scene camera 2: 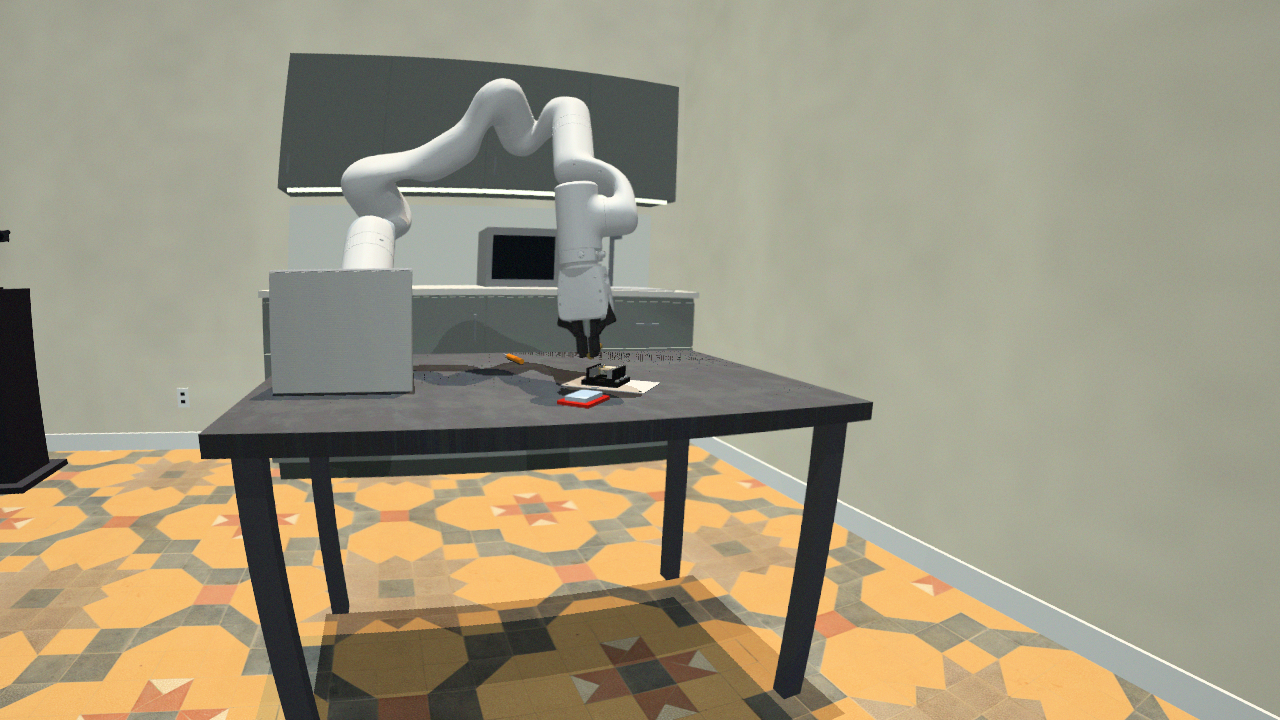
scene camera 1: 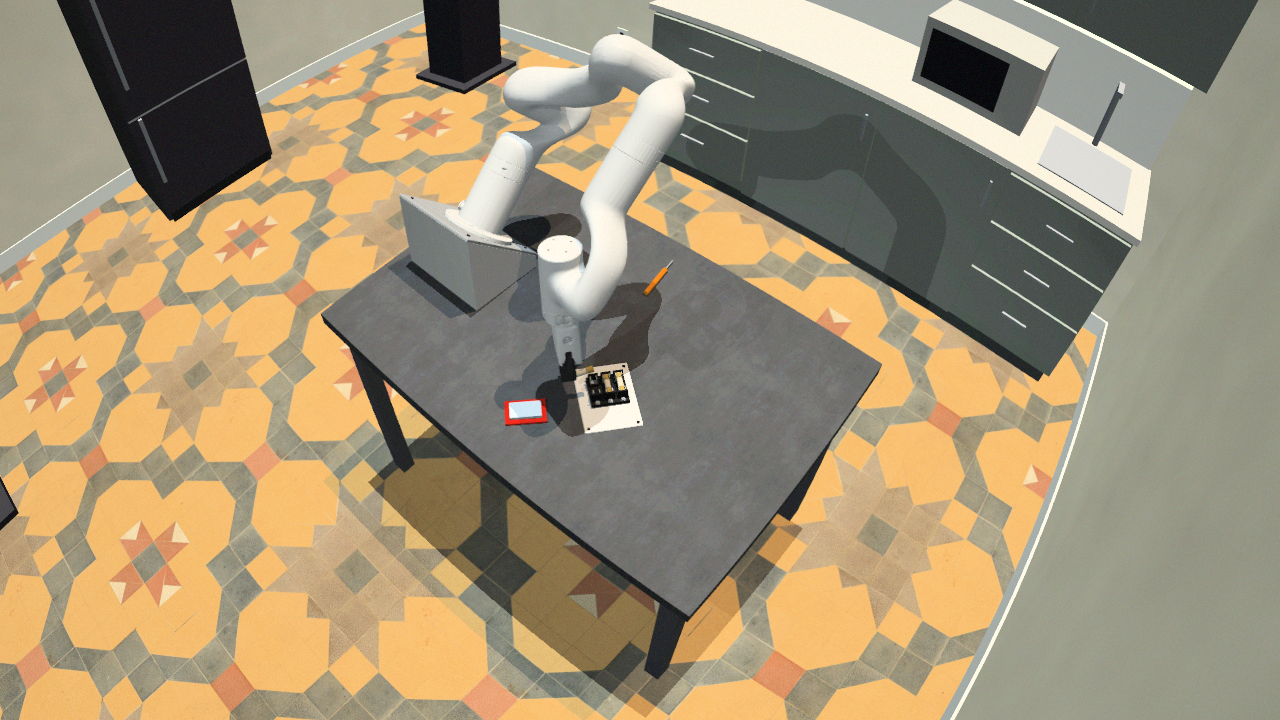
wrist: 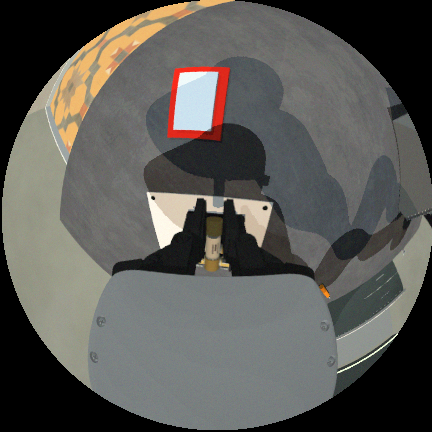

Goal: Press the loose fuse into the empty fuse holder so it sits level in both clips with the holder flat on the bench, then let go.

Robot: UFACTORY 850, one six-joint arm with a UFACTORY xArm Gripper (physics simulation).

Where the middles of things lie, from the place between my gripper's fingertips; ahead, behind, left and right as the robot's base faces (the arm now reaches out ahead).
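Scene:
You'd find my gripper 50 mm past the red-framed white card (scene camera 1: 520,412) and 90 mm to the left of it, and it's 60 mm above the card.

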